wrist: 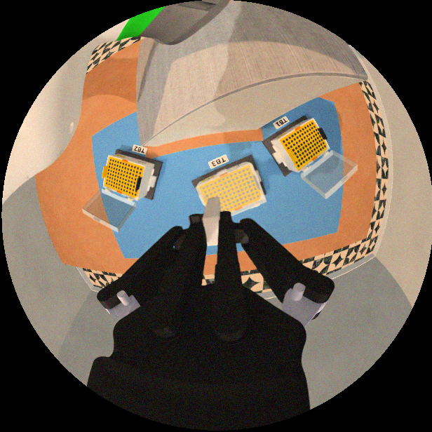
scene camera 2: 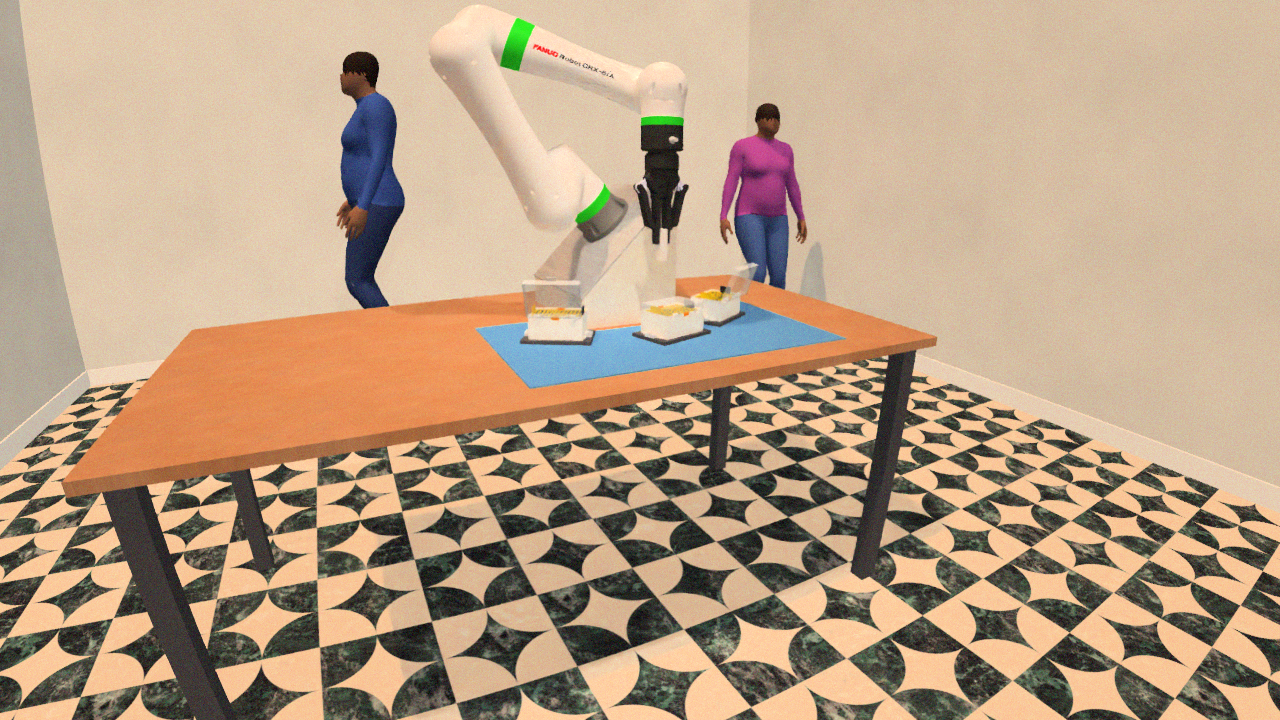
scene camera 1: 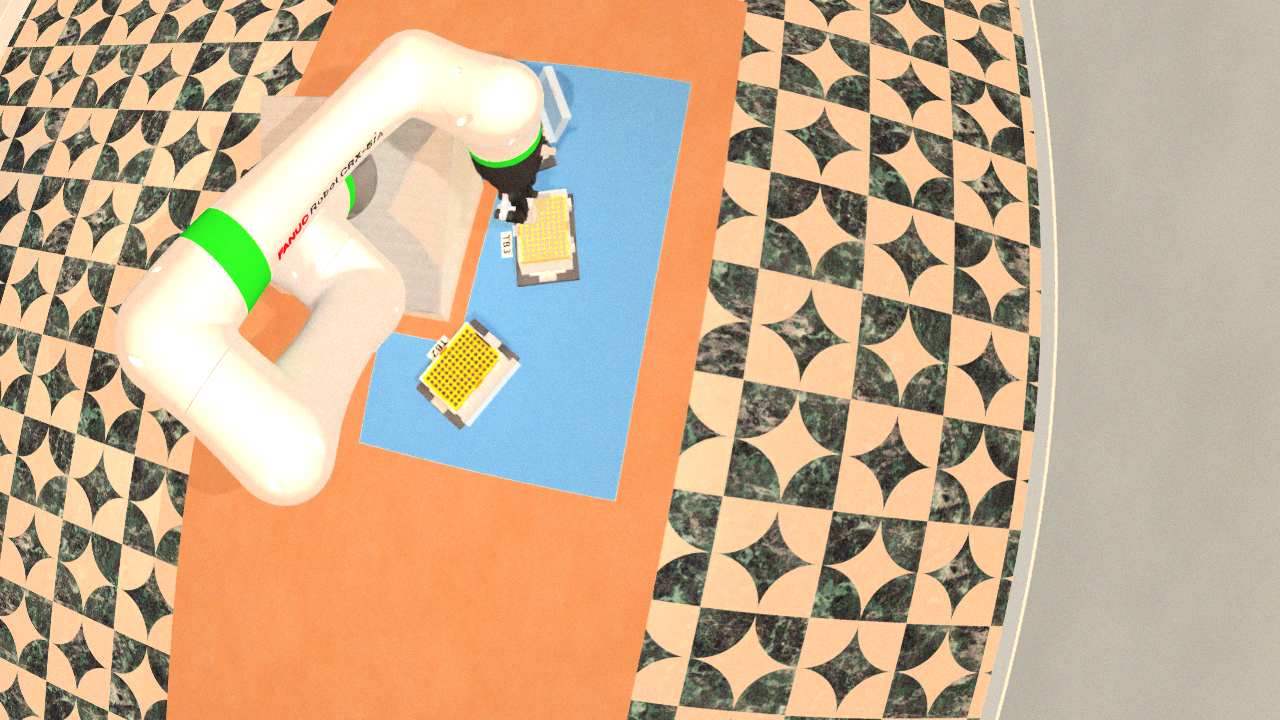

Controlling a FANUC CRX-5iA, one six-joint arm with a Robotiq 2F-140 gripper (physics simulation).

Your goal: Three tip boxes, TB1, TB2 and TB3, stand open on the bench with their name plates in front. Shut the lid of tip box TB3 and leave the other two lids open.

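Frame: origin at the arm's base, x ahead, y left, z up, level; metres.
Seen in the pictures: gripper, fingertip midpoint: (scene camera 2: 660, 259) (scene camera 1: 526, 218); arm's base, link origin: (scene camera 2: 607, 221).
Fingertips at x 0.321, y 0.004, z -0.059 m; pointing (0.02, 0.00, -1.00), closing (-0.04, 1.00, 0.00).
Pixels of each thing's middle, then the offset from my fingertips to it. Level surfaces: height alone.
- Tip box TB3, body centre: (scene camera 1: 536, 233) (scene camera 2: 668, 317) 0.002 m back, 0.025 m left, 0.136 m down
- Tip box TB2, body centre: (scene camera 1: 458, 365) (scene camera 2: 559, 322) 0.070 m back, 0.217 m right, 0.142 m down
- Tip box TB1, body centre: (scene camera 2: 711, 304) 0.107 m back, 0.202 m left, 0.142 m down
- blue mat, surface height: 0.175 m down
- orange bench, surface height: 0.178 m down
Tip box TB3 (scene camera 1: 546, 241) (scene camera 2: 673, 322) (wrist: 237, 187) stands in the middle with its clear lid lying flat over the yellow tips, shut. Its name plate (scene camera 1: 505, 244) (wrist: 218, 161) is in front. Tip box TB2 (scene camera 1: 459, 367) (scene camera 2: 556, 325) (wrist: 122, 176) has its lid (scene camera 2: 552, 293) (wrist: 111, 210) standing open. Tip box TB1 (scene camera 2: 718, 308) (wrist: 304, 145) also has its lid (scene camera 1: 556, 104) (scene camera 2: 742, 278) (wrist: 330, 174) open; the arm hides most of this box in the first scene view. My gripper (scene camera 1: 512, 214) (scene camera 2: 660, 240) (wrist: 214, 207) is shut and empty, above TB3 and apart from it.
The boxes stand on a blue mat (scene camera 1: 572, 402) (scene camera 2: 537, 371) (wrist: 170, 230) on the orange bench (scene camera 1: 402, 582) (scene camera 2: 313, 385). The arm's pale pedestal (scene camera 1: 429, 268) (wrist: 250, 60) rises beside the mat. Two people, in blue (scene camera 2: 368, 152) and in purple (scene camera 2: 763, 179), stand behind the bench.
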